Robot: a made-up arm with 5 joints.
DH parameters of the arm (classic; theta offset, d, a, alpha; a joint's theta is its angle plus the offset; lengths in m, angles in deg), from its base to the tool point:
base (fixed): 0 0 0.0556 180
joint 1: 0 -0.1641 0.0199 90
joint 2: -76.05 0 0.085 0
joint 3: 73.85 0 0.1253 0
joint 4: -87.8 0.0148 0 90
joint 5: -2.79 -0.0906 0 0
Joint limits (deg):
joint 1: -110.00..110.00
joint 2: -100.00..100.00
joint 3: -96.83..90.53
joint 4: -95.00..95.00
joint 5: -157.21..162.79
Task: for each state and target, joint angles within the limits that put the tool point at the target. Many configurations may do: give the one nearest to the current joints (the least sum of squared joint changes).
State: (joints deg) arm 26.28 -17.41 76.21 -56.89 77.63
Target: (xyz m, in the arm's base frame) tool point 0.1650 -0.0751 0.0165
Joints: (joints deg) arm 40.87 36.81 56.77 -36.44 77.63
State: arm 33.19 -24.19 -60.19 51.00 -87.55
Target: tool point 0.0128 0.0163 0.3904
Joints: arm 2.00 -57.08 -65.61 79.95 -87.55
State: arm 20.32 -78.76 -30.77 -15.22 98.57
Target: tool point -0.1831 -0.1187 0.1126
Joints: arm -29.62 -100.00 -81.66 -31.02 98.57
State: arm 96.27 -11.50 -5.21 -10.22 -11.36
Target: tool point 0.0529 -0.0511 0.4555
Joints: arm 109.84 -27.66 -41.42 -15.22 -11.36
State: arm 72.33 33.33 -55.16 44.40 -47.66
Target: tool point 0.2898 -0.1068 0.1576
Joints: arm 27.81 35.49 -40.16 62.60 -47.66
